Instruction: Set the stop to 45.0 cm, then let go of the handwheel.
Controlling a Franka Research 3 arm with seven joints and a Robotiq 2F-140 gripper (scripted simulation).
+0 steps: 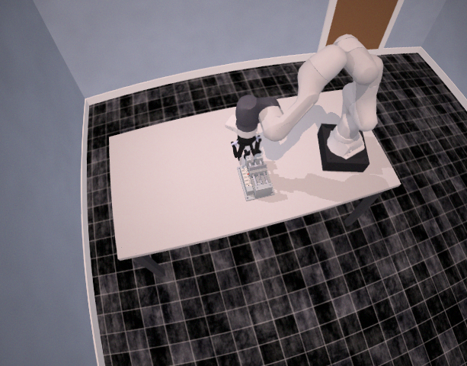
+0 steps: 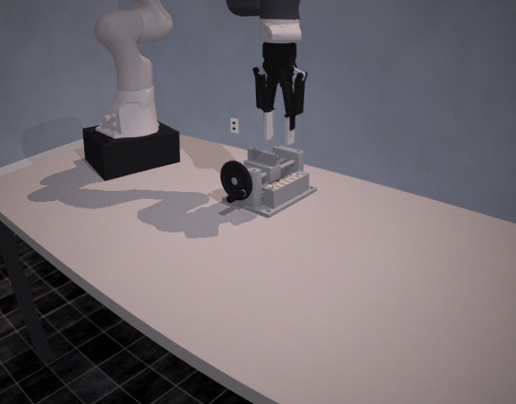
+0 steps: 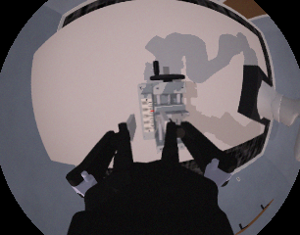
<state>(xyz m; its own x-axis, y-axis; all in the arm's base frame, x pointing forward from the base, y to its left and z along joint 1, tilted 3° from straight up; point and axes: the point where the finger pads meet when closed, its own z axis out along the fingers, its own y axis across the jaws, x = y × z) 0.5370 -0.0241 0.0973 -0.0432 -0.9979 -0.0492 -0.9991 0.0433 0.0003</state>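
My hand is 140 mm above the black handwheel, 100 mm to the left of it and 50 mm past it. Round my hand: grey stop fixture: 100 mm below, 50 mm behind, 10 mm to the left.
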